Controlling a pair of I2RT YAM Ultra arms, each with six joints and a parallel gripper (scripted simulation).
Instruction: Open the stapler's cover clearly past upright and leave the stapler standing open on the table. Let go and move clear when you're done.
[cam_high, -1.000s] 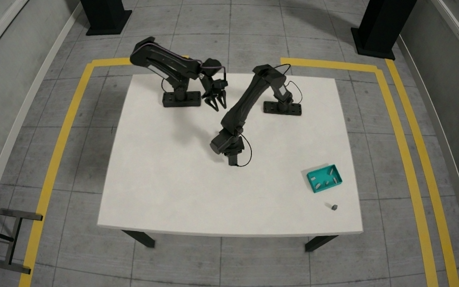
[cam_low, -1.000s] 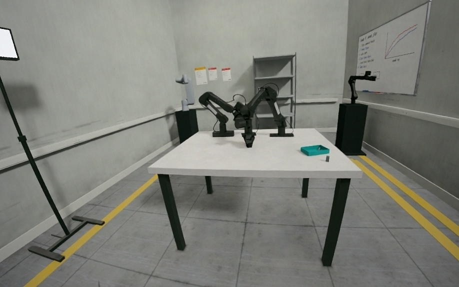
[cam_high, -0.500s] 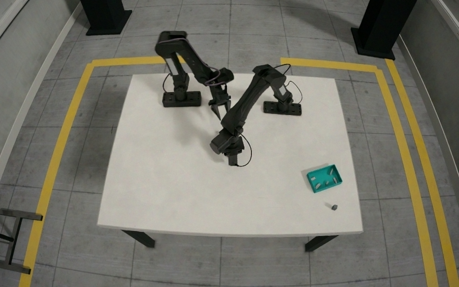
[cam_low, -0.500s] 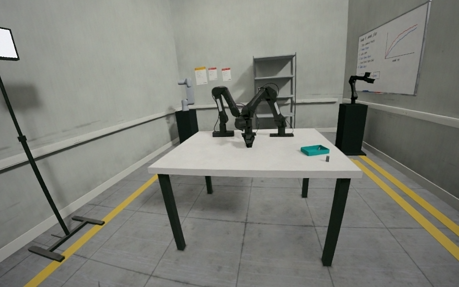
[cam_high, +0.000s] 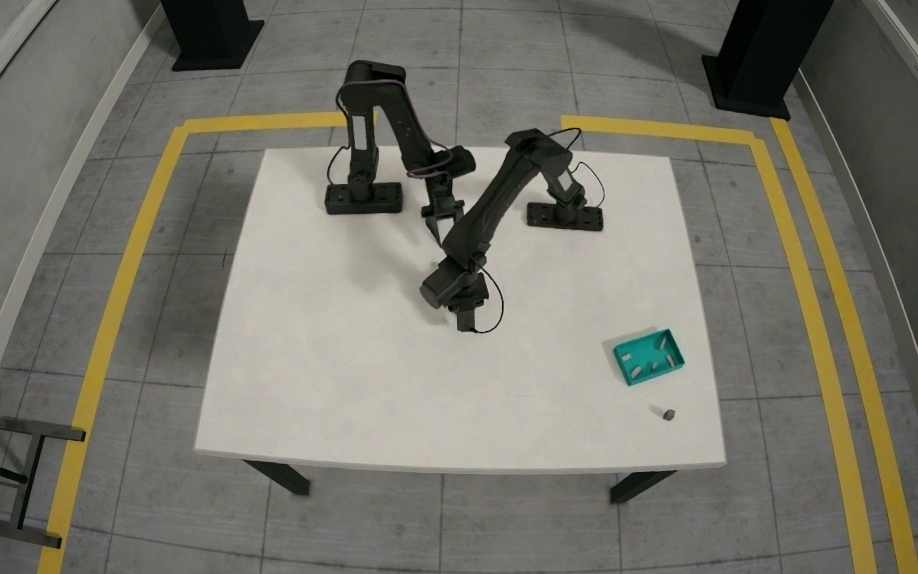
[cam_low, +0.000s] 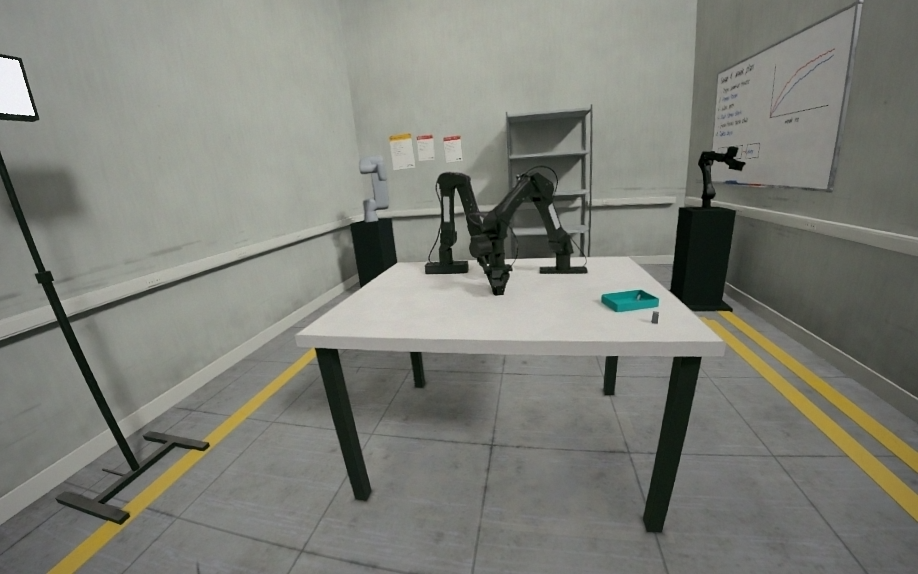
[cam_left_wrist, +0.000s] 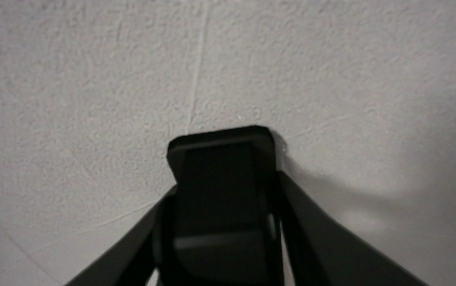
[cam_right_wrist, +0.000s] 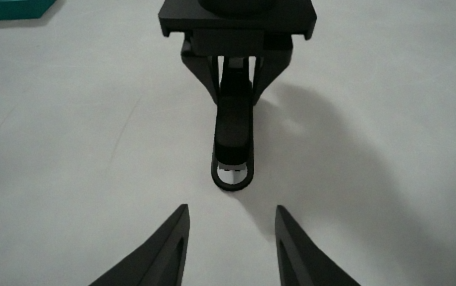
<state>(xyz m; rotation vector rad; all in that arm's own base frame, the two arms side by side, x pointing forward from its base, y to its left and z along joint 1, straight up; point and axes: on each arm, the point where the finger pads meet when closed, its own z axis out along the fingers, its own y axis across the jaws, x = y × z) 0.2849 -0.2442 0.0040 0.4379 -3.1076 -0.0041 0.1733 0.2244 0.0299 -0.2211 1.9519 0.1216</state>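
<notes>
The stapler cover lies 100 mm ahead of my right hand, 30 mm to the left of it and 20 mm below it. Also, from my right hand: teal tray 230 mm ahead, 480 mm to the left, 50 mm below; stapler 100 mm ahead, 30 mm to the left, 30 mm below; grey block 370 mm ahead, 520 mm to the left, 50 mm below.
Right now the stapler is 40 mm behind my left hand, 10 mm to the right of it and 20 mm above it. Also, from my left hand: teal tray: 90 mm ahead, 440 mm to the left; stapler cover: 40 mm behind, 10 mm to the right, 30 mm above; grey block: 230 mm ahead, 480 mm to the left.
</notes>
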